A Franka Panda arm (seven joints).
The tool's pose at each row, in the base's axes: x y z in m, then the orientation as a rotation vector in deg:
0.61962, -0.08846, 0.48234, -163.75, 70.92, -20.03
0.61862, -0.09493, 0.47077, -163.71, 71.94, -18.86
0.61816, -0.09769, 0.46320, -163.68, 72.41, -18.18
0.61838, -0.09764, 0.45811, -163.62, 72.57, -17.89
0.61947, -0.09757, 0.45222, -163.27, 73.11, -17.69
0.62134, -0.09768, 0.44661, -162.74, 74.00, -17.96
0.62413, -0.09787, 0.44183, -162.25, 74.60, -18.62
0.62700, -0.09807, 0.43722, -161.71, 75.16, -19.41
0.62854, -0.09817, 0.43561, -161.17, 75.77, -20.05
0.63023, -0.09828, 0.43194, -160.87, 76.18, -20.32
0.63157, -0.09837, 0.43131, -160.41, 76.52, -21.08
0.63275, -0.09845, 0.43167, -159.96, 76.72, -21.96
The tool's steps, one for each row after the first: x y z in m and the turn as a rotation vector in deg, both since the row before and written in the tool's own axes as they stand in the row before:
0.00168, 0.00627, 0.01160, -0.59, -0.58, 0.58
0.00027, 0.00287, 0.00754, -0.29, -0.36, 0.27
-0.00082, 0.00023, 0.00502, -0.07, -0.17, 0.11
-0.00040, -0.00036, 0.00597, 0.02, -0.14, 0.42
0.00030, -0.00084, 0.00585, 0.10, 0.15, 0.66
0.00108, -0.00154, 0.00521, 0.25, 0.36, 0.49
0.00112, -0.00159, 0.00507, 0.33, 0.42, 0.48
0.00073, -0.00093, 0.00189, 0.27, 0.34, 0.51
0.00041, -0.00082, 0.00394, 0.10, 0.15, 0.32
0.00077, -0.00089, 0.00090, 0.35, 0.40, 0.34
0.00085, -0.00089, -0.00009, 0.42, 0.45, 0.26

